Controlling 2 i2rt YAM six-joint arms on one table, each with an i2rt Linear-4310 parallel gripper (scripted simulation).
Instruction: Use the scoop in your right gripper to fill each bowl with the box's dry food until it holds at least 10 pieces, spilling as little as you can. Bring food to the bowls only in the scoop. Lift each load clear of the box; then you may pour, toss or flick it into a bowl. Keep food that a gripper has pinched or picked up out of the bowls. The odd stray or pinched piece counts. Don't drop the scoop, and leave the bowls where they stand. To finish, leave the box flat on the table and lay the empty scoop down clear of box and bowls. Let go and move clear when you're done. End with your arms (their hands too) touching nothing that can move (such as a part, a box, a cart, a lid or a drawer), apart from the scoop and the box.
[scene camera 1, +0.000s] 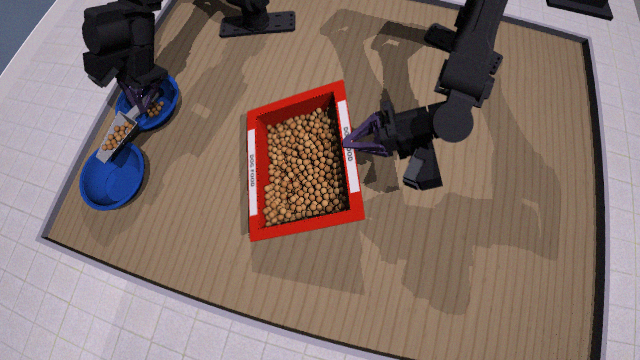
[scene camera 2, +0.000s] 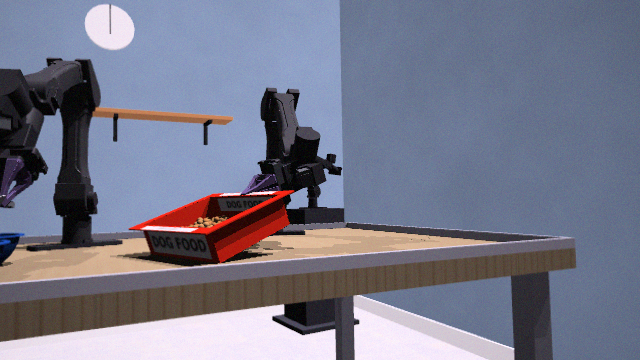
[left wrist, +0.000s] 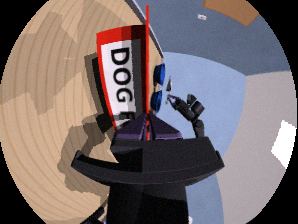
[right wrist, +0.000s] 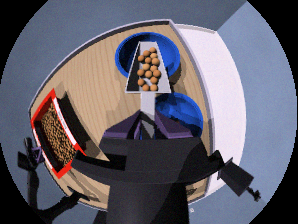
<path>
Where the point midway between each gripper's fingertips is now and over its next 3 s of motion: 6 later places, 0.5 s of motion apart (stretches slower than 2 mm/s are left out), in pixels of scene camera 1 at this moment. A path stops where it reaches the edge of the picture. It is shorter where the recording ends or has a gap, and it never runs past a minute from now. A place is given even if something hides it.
My left gripper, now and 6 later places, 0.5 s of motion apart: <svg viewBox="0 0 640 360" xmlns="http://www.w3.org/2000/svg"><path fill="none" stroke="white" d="M342 144L343 145L345 145L346 146L348 147L349 147L350 148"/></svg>
My right gripper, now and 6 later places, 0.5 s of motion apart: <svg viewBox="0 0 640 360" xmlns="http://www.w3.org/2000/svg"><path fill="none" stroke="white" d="M140 110L138 109L140 106L141 106L141 107L135 106L141 99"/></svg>
</path>
